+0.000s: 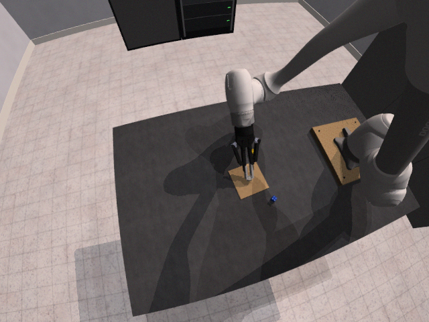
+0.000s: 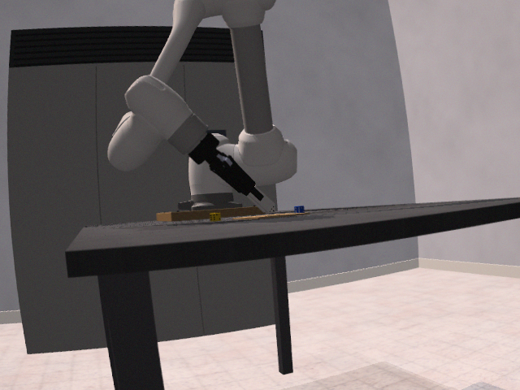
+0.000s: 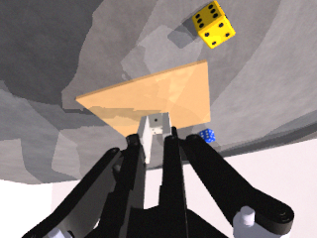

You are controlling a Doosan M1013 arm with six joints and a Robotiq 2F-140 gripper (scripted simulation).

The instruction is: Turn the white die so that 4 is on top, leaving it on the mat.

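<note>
Right now the white die is 20 mm to the left of my hand and 20 mm below it. From my hand the other things lie so: blue die: 140 mm to the left, 80 mm behind, 30 mm below; tan mat: 40 mm below, 20 mm to the left; yellow die: 100 mm to the right, 60 mm behind, 30 mm below.
</note>
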